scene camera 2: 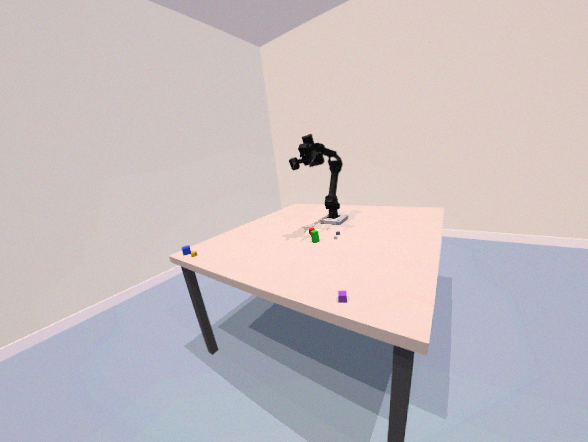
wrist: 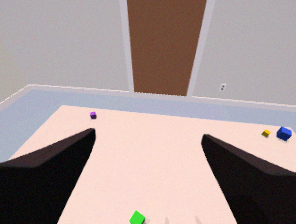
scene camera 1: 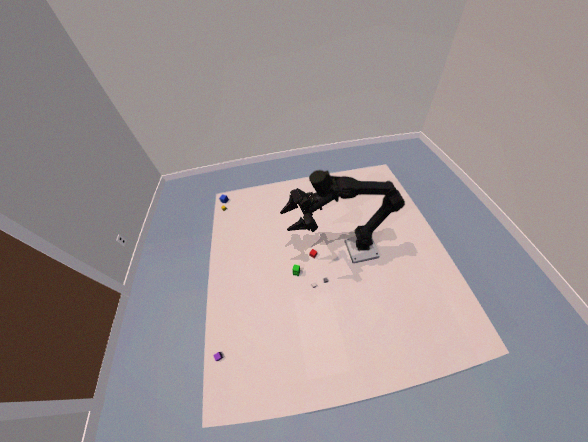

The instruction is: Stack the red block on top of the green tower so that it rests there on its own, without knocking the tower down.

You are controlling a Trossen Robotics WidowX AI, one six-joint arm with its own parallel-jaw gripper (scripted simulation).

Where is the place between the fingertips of the gripper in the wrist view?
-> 150, 136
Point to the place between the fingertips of the gripper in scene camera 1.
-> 283, 221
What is the gripper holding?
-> Nothing.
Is the gripper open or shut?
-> Open.
